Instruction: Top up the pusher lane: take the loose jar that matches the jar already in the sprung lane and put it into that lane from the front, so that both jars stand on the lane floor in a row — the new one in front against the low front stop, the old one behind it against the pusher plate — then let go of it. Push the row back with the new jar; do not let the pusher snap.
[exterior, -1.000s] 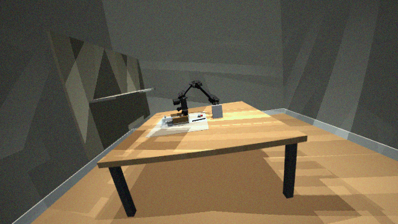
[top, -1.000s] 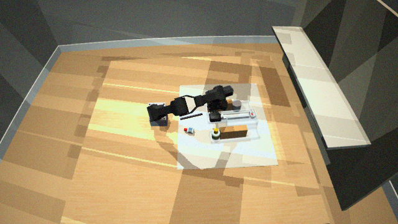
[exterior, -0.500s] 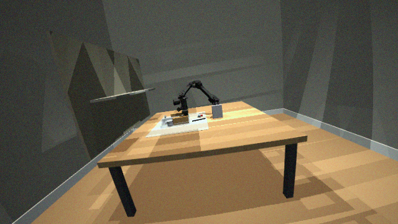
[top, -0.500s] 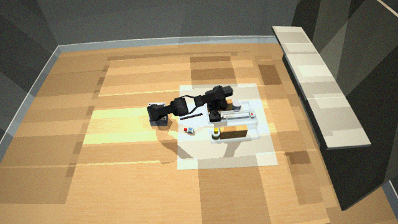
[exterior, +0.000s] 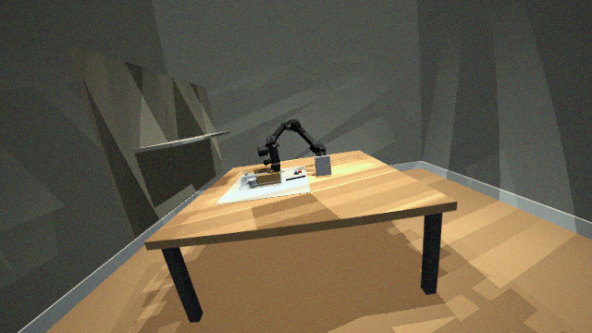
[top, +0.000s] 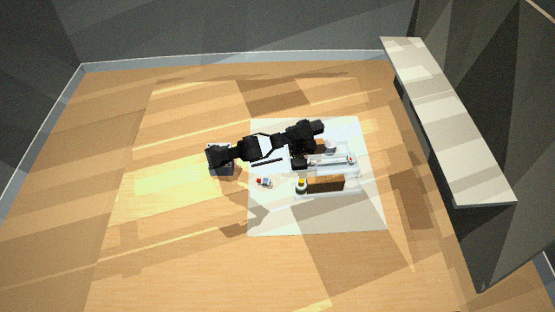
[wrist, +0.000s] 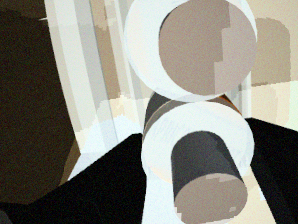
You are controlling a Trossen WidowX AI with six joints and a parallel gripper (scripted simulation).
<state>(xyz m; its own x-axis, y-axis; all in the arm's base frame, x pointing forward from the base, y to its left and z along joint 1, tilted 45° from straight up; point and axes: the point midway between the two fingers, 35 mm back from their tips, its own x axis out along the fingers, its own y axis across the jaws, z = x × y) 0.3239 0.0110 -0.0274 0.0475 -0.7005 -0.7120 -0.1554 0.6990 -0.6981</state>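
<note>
Now: gripper tip 70 mm short of the pale mat, 10 mm to the right of it and 30 mm above it. From my gripper tip the other things lie so: shelf 510 mm ahead, 40 mm to the left, 340 mm above; sprung lane 150 mm ahead, 10 mm below; black rod 130 mm behind, 20 mm to the left, 20 mm below.
</note>
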